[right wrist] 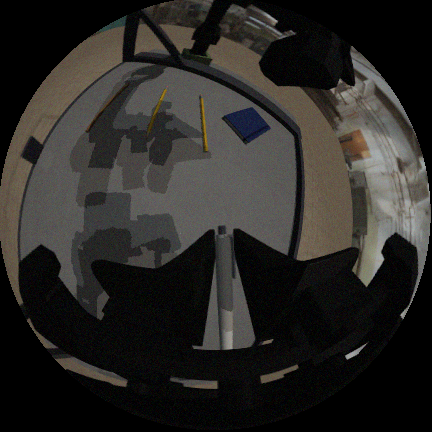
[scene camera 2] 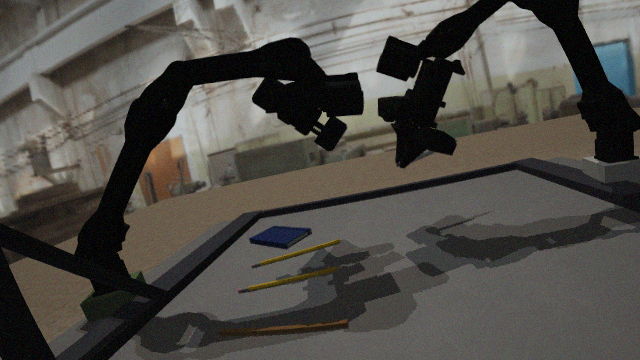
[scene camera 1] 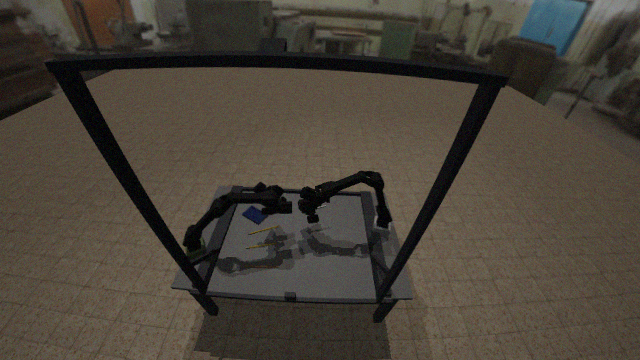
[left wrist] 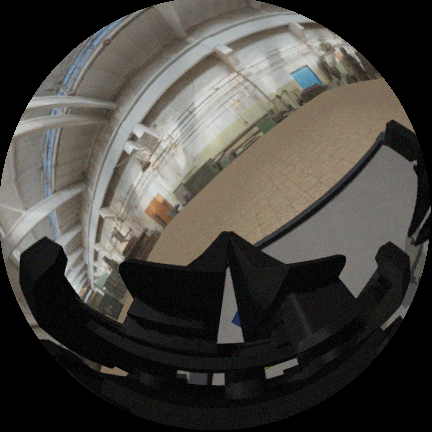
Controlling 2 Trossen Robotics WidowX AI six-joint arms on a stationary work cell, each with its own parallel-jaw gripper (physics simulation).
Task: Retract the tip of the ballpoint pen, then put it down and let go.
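Pixels of known places: left gripper, between the fingertips: (scene camera 1: 269,185) (left wrist: 226,236); right gripper, between the fingertips: (right wrist: 223,234) (scene camera 2: 399,165); left arm's base, origin of its link: (right wrist: 197,52) (scene camera 1: 194,246); right arm's base, origin of its link: (scene camera 2: 615,158) (scene camera 1: 382,223).
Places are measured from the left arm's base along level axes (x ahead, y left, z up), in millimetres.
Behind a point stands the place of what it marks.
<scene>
The light grey ballpoint pen (right wrist: 226,290) @(y -132, x 648, z 107 mm) (scene camera 1: 322,206) @(y -154, x 721, z 117 mm) is held above the table between the fingers of my right gripper (right wrist: 223,234) @(y -118, x 612, z 92 mm) (scene camera 2: 404,161) @(y -118, x 612, z 92 mm). In the right wrist view its dark button end sticks up slightly past the fingertips, and its body runs back between the fingers. Whether the writing tip is out cannot be told. My left gripper (left wrist: 226,236) @(y 29, x 482, z 227 mm) is shut with nothing between its fingertips. It is raised above the table, to the left of the right gripper in both scene views.
A blue notebook (scene camera 1: 255,215) @(y 85, x 379, z -28 mm) (scene camera 2: 280,236) @(y 73, x 379, z -28 mm) (right wrist: 246,124) @(y 76, x 396, z -28 mm) lies at the back left of the grey table (scene camera 1: 320,285) @(y -495, x 519, z -40 mm) (scene camera 2: 500,310) @(y -407, x 517, z -40 mm). Two yellow pencils (scene camera 2: 296,254) @(y -44, x 383, z -36 mm) (scene camera 2: 290,280) @(y -143, x 343, z -36 mm) and an orange-brown stick (scene camera 2: 300,328) @(y -278, x 319, z -34 mm) lie in front of it. Dark frame posts (scene camera 1: 130,175) @(y -259, x 7, z 695 mm) (scene camera 1: 445,185) @(y -709, x 718, z 729 mm) rise at the sides.
</scene>
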